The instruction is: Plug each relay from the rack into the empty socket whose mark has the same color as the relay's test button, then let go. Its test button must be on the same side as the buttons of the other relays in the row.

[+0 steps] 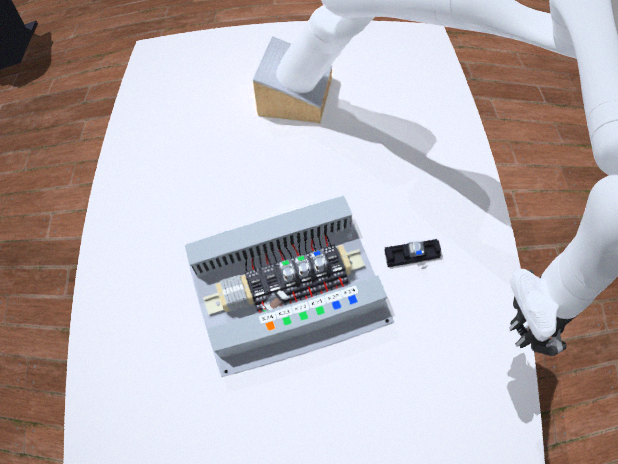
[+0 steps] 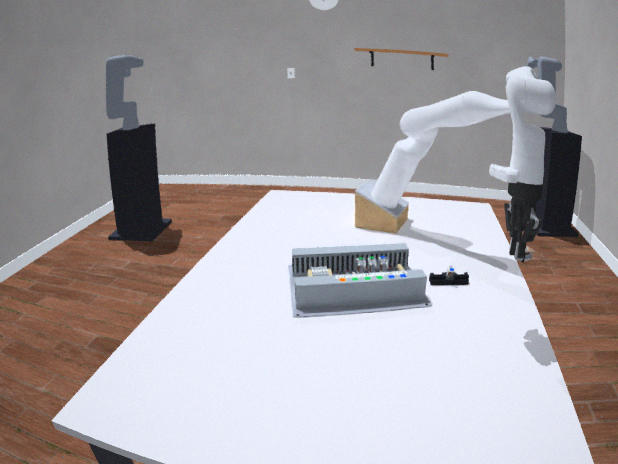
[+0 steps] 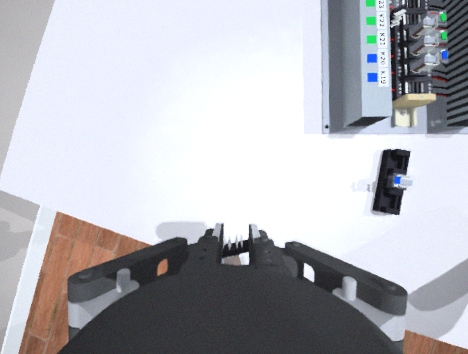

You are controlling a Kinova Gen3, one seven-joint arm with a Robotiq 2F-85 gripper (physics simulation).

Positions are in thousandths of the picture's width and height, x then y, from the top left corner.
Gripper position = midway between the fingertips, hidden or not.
In view: the gripper (image 2: 834,555), a blue-button relay (image 3: 920,171), a green-button relay (image 3: 922,109) and a black relay rack (image 3: 828,566).
The gripper is seen too in image 1 (image 1: 837,723) and in image 3 (image 3: 505,662).
